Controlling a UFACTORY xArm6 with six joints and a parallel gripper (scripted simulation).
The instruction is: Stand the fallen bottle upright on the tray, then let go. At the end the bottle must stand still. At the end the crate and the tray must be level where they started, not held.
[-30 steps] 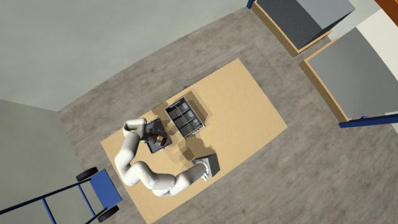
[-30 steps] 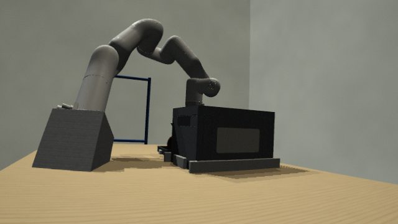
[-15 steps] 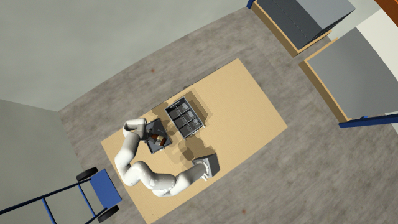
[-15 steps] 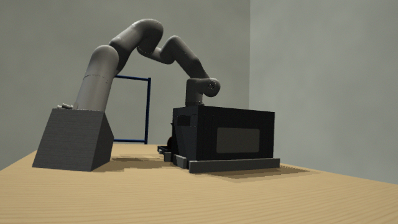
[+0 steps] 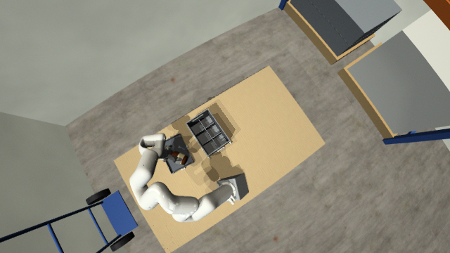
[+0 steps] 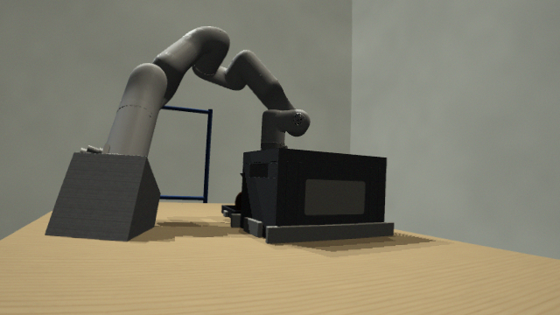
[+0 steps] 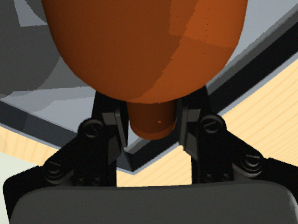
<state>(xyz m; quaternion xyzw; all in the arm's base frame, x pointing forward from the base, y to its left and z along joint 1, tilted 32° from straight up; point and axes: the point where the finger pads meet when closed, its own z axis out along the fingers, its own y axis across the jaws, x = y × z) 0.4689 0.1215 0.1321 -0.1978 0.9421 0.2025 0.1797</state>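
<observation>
The dark tray is 2 cm behind my hand, 3 cm to the right of it and 3 cm below it. Round my hand: brown bottle: 5 cm behind, 3 cm to the right; dark crate: 7 cm behind, 32 cm to the right, 4 cm above.
</observation>
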